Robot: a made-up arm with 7 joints.
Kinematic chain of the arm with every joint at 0, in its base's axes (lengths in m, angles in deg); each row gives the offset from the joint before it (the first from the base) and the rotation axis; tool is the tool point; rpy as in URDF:
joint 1: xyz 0 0 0 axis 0.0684 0.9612 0.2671
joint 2: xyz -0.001 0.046 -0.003 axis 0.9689 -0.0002 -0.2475
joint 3: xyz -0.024 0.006 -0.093 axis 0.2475 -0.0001 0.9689
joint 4: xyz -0.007 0 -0.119 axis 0.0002 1 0
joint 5: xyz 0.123 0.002 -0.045 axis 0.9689 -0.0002 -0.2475
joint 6: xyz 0.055 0 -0.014 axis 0.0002 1 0
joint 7: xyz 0.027 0 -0.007 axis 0.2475 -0.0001 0.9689
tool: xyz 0 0 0 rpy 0 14.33 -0.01
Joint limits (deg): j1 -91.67..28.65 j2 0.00..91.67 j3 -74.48..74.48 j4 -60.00..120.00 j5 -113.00..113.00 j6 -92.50..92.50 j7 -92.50..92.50
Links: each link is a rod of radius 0.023 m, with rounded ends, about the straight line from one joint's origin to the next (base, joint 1, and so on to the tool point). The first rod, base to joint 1, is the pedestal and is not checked.
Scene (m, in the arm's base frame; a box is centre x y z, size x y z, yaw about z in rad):
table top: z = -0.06
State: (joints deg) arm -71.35 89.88 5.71 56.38 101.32 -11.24 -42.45
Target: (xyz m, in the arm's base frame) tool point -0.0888 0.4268 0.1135
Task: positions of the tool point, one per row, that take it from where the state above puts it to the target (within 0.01 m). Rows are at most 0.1 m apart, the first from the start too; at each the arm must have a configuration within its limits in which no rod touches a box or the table.
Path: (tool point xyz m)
1: 0.1858 0.4213 0.0966
2: 0.1521 0.4469 0.0442
3: 0.0986 0.4646 0.0115
4: 0.0362 0.4717 0.0040
5: -0.0229 0.4673 0.0223
6: -0.0673 0.4517 0.0616
7: -0.0888 0.4268 0.1135

